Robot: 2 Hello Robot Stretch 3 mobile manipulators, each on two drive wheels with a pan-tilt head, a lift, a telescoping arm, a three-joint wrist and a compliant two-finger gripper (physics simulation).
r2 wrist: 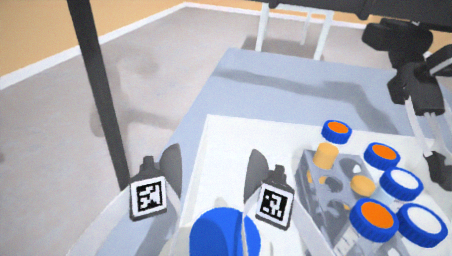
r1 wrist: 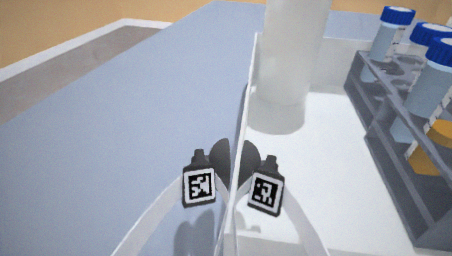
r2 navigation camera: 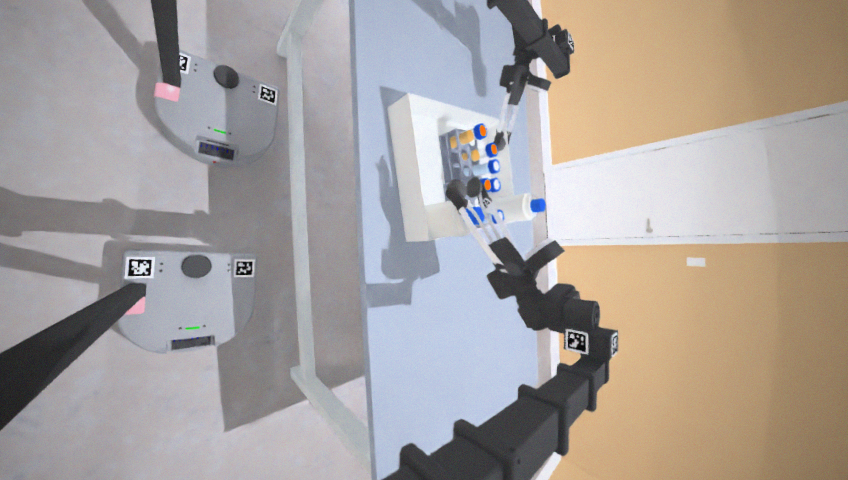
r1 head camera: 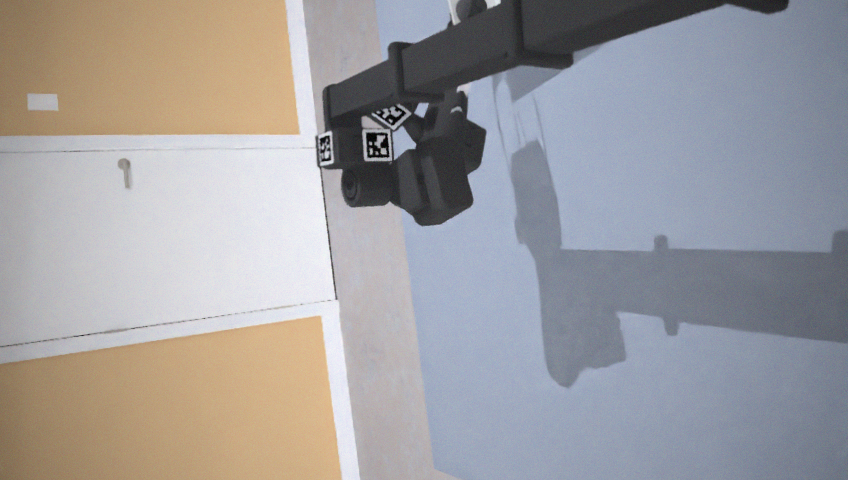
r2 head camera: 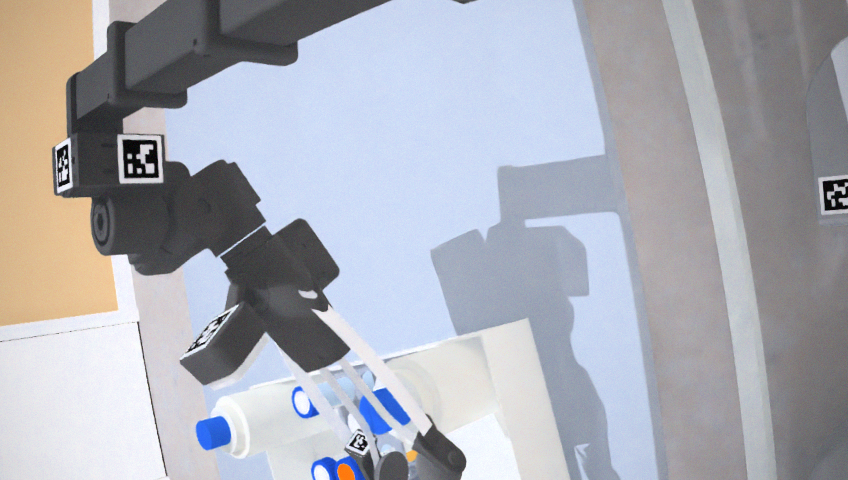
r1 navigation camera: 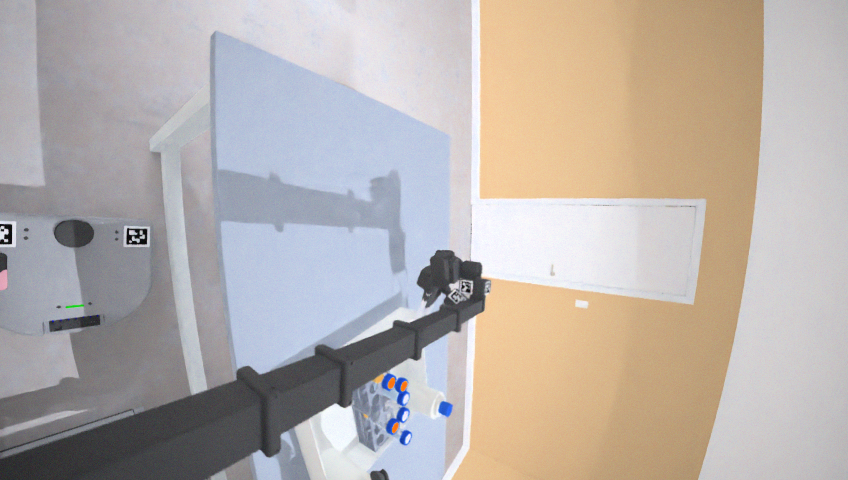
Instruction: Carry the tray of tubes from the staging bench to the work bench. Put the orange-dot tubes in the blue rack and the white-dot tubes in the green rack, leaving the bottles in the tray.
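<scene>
The white tray [r1 wrist: 335,62] [r2 head camera: 529,380] [r2 navigation camera: 402,172] stands on a pale blue bench top. In it a grey rack [r2 wrist: 325,200] holds orange-dot tubes [r2 navigation camera: 480,130] [r2 wrist: 381,152] and white-dot tubes [r2 navigation camera: 494,165] [r2 wrist: 401,182]. Two blue-capped white bottles stand in the tray: one bottle [r1 navigation camera: 425,399] [r2 navigation camera: 517,208] near the wall side, another bottle [r2 head camera: 458,386] nearer the robot bases. The r1 gripper [r1 wrist: 234,157] [r2 navigation camera: 501,140] is shut on the tray's side wall. The r2 gripper [r2 head camera: 416,460] [r2 navigation camera: 464,190] [r2 wrist: 215,172] is open, just beyond and above the nearer bottle's blue cap [r2 wrist: 212,232]. The blue and green racks do not show.
Two robot bases [r2 navigation camera: 220,118] [r2 navigation camera: 190,297] stand beside the bench [r2 navigation camera: 452,333]. The r1 arm [r1 navigation camera: 297,386] crosses over the bench; the r2 arm [r2 navigation camera: 505,440] reaches over its other end. A white door [r1 head camera: 166,237] and orange wall [r1 navigation camera: 595,118] lie behind. Another table's white legs [r2 wrist: 262,30] show far off.
</scene>
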